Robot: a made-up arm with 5 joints.
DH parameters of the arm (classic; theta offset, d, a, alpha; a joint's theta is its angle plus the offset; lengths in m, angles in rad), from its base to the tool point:
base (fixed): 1.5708 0.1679 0 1.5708
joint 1: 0 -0.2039 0.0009 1.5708
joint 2: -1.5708 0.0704 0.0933 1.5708
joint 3: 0 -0.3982 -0.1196 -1.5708
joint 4: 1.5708 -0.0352 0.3 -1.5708
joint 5: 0 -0.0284 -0.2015 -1.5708
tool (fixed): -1.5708 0.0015 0 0
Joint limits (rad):
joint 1: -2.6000..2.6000
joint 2: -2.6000..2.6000
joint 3: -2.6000..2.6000
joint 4: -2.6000..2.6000
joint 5: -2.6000..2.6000
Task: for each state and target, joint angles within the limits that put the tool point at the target. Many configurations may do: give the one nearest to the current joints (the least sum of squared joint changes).
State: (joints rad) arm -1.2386 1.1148 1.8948 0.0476 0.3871
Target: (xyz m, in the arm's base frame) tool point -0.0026 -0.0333 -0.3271
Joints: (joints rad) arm -1.6251 0.7475 2.0941 0.1201 -0.0706
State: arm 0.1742 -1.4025 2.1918 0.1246 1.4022
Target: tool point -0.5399 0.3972 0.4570
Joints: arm 0.4956 -0.5896 2.0336 -0.0378 1.0230
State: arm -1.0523 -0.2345 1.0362 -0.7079 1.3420
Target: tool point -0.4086 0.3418 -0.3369
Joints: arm -0.6697 -0.3900 1.0717 -0.5286 1.4151
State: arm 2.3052 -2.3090 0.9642 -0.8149 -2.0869
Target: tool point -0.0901 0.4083 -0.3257
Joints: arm 2.1115 -2.6000 0.8087 -1.2634 -1.9489
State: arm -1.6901 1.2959 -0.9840 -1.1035 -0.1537
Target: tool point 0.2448 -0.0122 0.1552
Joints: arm -1.6860 1.5205 -0.9522 -0.8959 -0.4180
